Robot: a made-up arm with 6 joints. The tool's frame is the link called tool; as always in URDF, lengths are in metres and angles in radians. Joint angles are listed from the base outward.
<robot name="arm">
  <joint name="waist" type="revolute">
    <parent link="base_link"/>
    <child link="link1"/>
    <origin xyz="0 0 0.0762"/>
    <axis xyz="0 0 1"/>
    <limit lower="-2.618" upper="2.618"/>
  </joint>
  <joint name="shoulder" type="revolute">
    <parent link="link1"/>
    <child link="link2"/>
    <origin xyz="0 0 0"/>
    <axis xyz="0.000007 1 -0.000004"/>
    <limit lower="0" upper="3.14"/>
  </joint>
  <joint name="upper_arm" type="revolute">
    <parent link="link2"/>
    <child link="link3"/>
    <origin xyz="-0.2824 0 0.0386"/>
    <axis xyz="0.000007 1 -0.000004"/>
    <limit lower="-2.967" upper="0"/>
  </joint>
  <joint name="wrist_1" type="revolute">
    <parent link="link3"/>
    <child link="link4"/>
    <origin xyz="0.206 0 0.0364"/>
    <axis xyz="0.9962 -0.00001 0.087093"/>
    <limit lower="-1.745" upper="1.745"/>
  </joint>
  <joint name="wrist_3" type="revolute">
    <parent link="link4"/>
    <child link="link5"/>
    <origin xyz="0 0 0"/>
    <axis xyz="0.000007 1 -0.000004"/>
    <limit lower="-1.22" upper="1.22"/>
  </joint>
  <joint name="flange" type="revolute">
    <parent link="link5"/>
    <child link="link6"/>
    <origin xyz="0.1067 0 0.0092"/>
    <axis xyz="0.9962 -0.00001 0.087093"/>
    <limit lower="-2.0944" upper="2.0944"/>
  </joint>
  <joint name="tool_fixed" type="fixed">
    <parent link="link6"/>
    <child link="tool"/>
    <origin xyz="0 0 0" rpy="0 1.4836 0"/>
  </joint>
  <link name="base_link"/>
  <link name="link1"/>
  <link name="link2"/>
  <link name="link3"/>
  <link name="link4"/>
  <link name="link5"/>
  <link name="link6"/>
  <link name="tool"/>
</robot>
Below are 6 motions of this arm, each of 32 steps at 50 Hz.
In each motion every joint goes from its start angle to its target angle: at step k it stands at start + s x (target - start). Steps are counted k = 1, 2, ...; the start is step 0. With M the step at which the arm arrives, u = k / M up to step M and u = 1 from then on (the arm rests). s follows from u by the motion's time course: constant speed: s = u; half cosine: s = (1 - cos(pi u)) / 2; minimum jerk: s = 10 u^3 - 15 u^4 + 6 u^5.
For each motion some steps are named. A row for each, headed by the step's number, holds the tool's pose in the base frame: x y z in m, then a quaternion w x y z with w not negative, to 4 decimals.
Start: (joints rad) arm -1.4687 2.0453 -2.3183 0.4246 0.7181 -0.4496
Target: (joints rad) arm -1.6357 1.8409 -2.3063 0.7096 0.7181 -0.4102
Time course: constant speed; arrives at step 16
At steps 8, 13, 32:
8: 0.0456 -0.4154 0.4156 0.5497 0.4519 0.6155 -0.3387
13: 0.0298 -0.3935 0.4436 0.5871 0.4548 0.5778 -0.3386
32: 0.0214 -0.3792 0.4598 0.6089 0.4540 0.5555 -0.3384

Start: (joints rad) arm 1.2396 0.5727 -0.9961 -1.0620 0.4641 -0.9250
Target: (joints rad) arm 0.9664 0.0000 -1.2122 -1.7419 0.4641 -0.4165
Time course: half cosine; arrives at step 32
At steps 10, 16, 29, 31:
10: 0.0401 -0.0207 0.4265 0.7326 -0.4953 0.1793 -0.4311
16: 0.0061 -0.0930 0.4385 0.7681 -0.3581 0.2082 -0.4883
29: -0.0848 -0.2086 0.4172 0.7857 -0.1027 0.2256 -0.5668
31: -0.0892 -0.2127 0.4151 0.7852 -0.0923 0.2253 -0.5693

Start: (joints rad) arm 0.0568 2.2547 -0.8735 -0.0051 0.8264 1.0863
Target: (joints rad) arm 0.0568 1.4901 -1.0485 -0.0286 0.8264 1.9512
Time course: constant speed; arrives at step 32
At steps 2, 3, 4, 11, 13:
2: 0.2338 0.0128 -0.0047 0.1997 -0.4979 -0.8325 0.1384
3: 0.2372 0.0129 0.0012 0.1860 -0.5107 -0.8288 0.1331
4: 0.2405 0.0130 0.0071 0.1724 -0.5233 -0.8247 0.1274
11: 0.2589 0.0137 0.0522 0.0821 -0.6079 -0.7859 0.0778
13: 0.2626 0.0138 0.0659 0.0581 -0.6305 -0.7717 0.0606

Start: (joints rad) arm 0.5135 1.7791 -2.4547 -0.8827 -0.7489 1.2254
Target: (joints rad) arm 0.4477 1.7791 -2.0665 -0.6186 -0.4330 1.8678
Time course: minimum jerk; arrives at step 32
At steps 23, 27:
23: 0.2996 0.1806 0.5227 0.5914 0.0057 0.3871 0.7074
27: 0.3108 0.1798 0.5108 0.5560 0.0508 0.4082 0.7223

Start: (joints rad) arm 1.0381 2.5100 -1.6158 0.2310 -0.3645 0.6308
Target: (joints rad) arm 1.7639 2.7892 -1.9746 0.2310 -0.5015 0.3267
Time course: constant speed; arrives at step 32
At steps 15, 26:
15: 0.1111 0.5170 0.0093 0.3239 -0.2471 0.7811 0.4732
26: -0.0198 0.5429 -0.0047 0.3057 -0.3678 0.7077 0.5200

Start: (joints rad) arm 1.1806 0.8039 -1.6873 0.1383 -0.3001 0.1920
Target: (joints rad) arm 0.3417 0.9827 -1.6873 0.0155 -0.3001 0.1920
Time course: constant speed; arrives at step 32
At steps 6, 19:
6: -0.0054 -0.0159 0.5916 0.7789 -0.0432 0.1621 0.6043
19: 0.0176 0.0116 0.5916 0.8747 -0.0337 0.1994 0.4405

